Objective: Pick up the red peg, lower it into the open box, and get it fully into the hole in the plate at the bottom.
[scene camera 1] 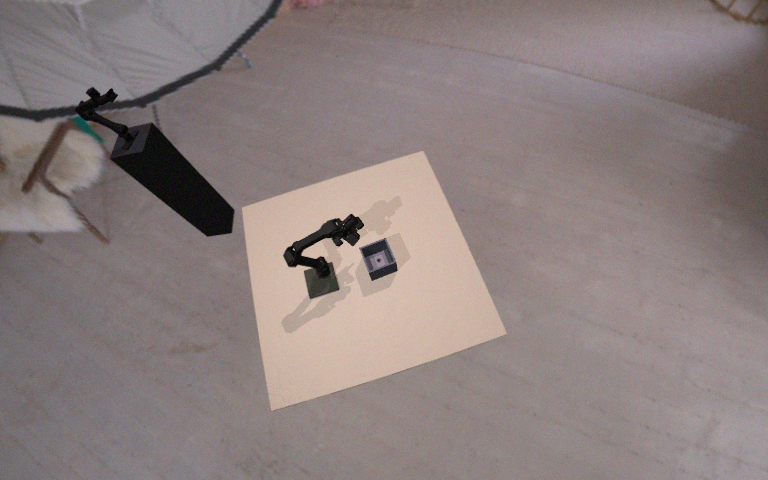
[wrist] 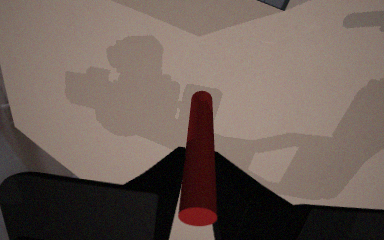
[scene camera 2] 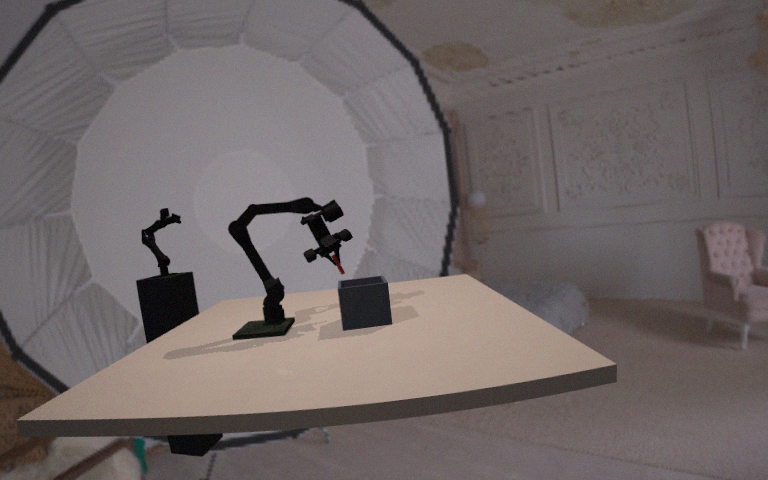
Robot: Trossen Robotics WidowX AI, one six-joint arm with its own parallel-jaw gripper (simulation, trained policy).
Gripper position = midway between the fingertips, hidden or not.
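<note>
In scene camera 1 I see a dark box (scene camera 1: 381, 245), but scene camera 1 does not show the red peg, hidden by my gripper. Scene camera 2 shows me the dark box (scene camera 2: 364, 302) too, along with my gripper (scene camera 2: 338, 264). The wrist view gives me the red peg (wrist: 198, 201), and my gripper (wrist: 196, 156) is visible there as well.
</note>
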